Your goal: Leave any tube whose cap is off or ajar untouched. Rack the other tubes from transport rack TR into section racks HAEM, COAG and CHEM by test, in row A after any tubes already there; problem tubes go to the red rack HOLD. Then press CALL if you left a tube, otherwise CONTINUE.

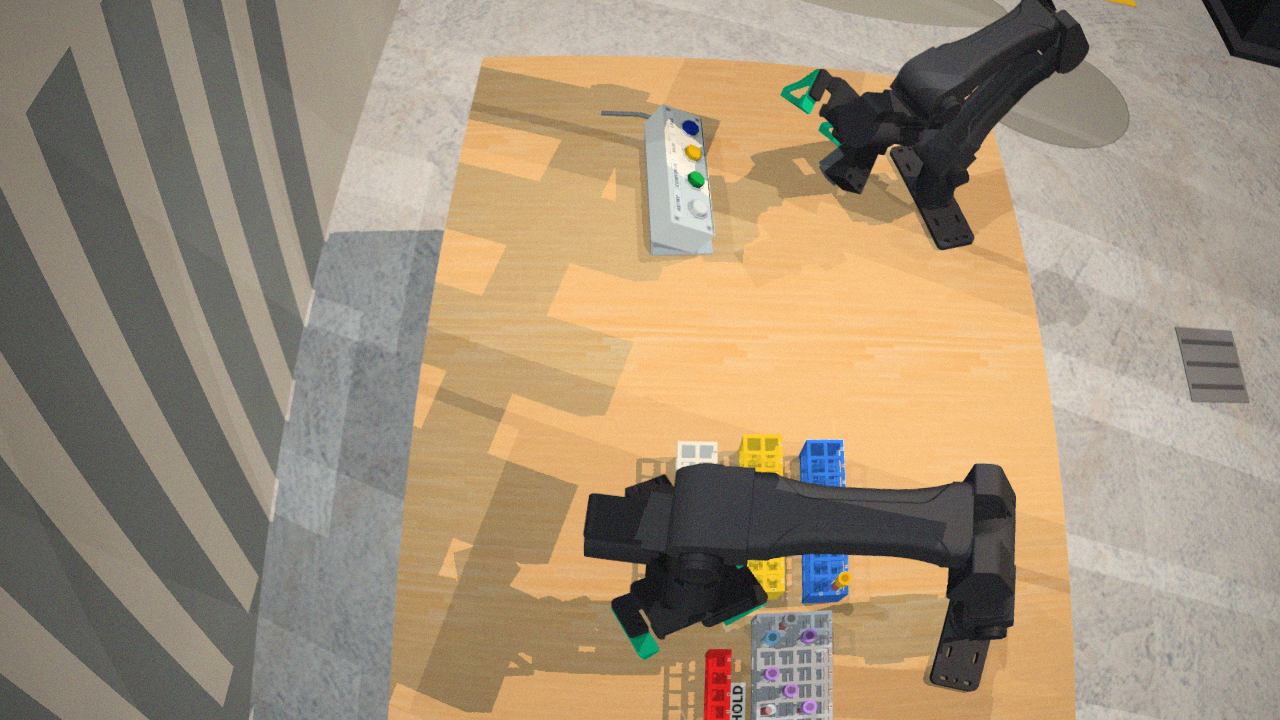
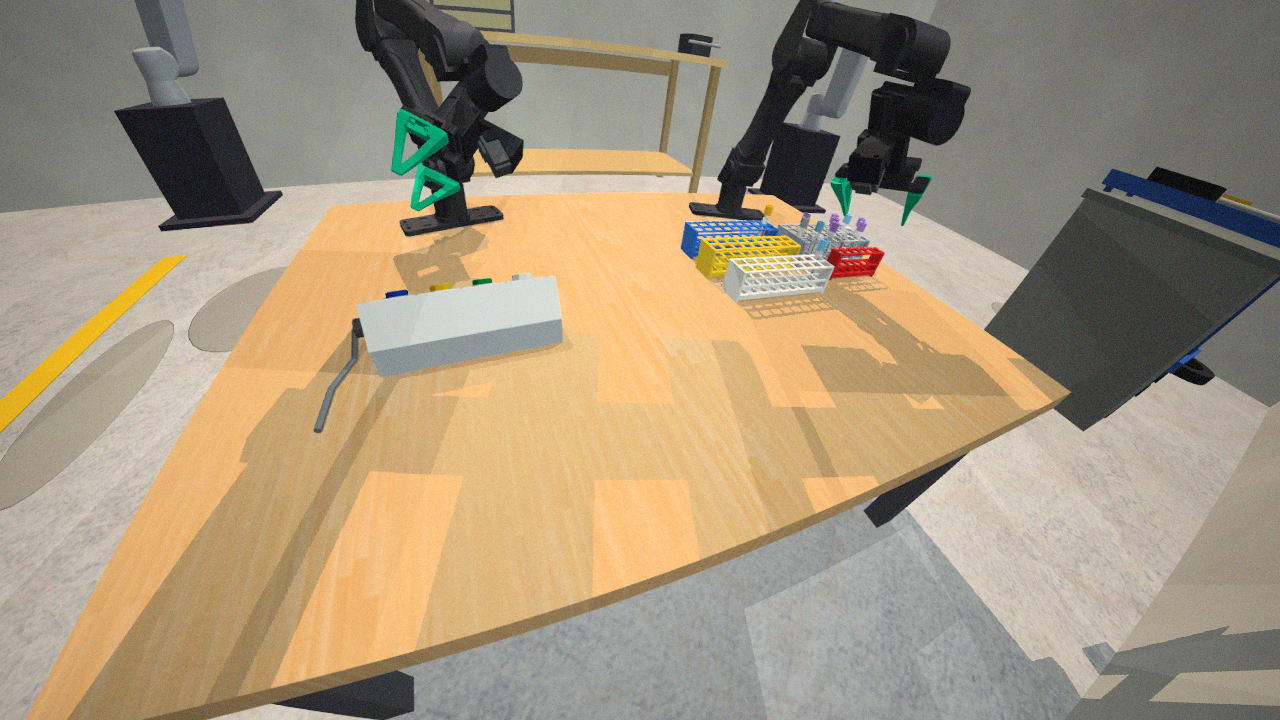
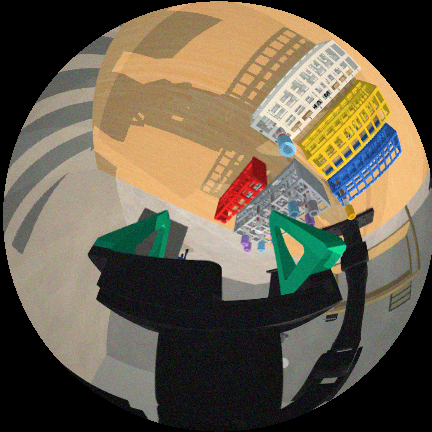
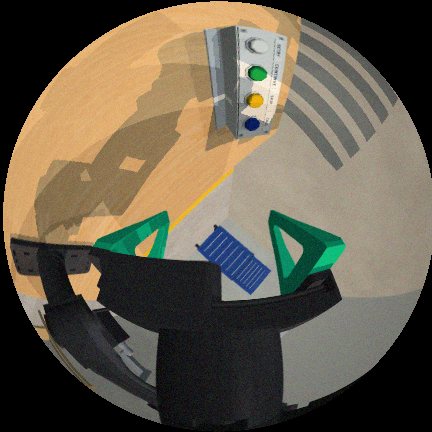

Observation:
My left gripper (image 1: 683, 638) is open, holding nothing. My right gripper (image 2: 405, 192) is open and holds nothing. I also see a grey button box (image 1: 681, 222).
My left gripper also shows in image 2 (image 2: 873, 219) and in image 3 (image 3: 219, 215). My right gripper also shows in image 1 (image 1: 801, 109) and in image 4 (image 4: 218, 215).

